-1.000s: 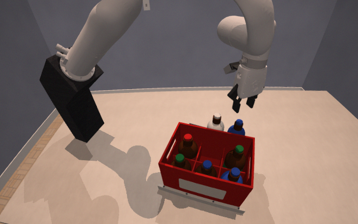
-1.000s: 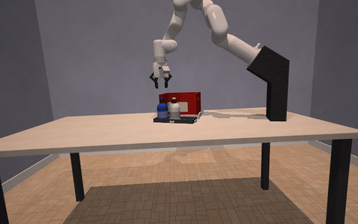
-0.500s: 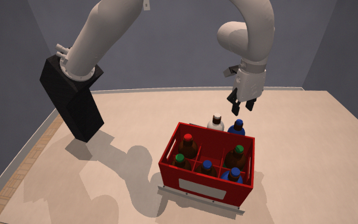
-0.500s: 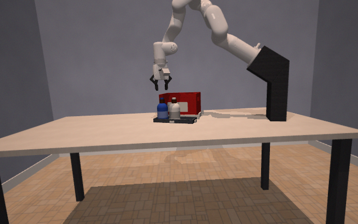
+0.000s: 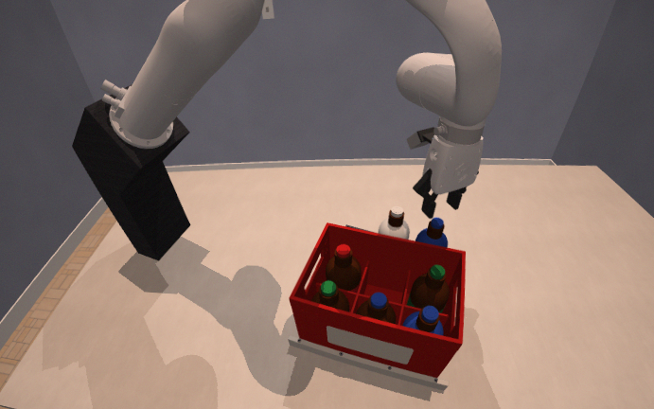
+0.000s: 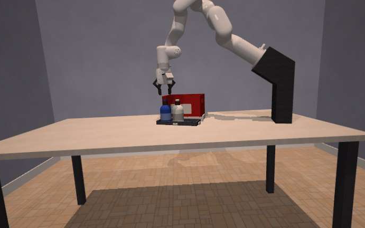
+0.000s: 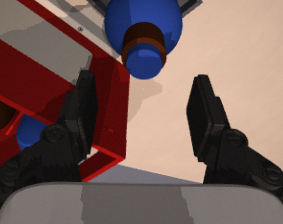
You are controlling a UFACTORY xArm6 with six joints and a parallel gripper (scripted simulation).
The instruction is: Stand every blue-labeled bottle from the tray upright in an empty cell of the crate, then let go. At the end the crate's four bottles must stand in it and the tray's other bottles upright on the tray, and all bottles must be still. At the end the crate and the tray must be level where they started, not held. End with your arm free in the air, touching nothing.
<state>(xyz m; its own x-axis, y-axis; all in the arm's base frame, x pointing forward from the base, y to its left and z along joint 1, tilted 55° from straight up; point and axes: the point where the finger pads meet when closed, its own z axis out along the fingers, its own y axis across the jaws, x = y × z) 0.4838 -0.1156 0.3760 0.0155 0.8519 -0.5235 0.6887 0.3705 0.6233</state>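
My hand is 60 mm past the white-labeled bottle, 70 mm to the right of it and 120 mm above it. From my hand the other things lie so: crate: 180 mm behind, 80 mm to the right, 120 mm below; dark tray: 60 mm behind, 60 mm to the left, 200 mm below.
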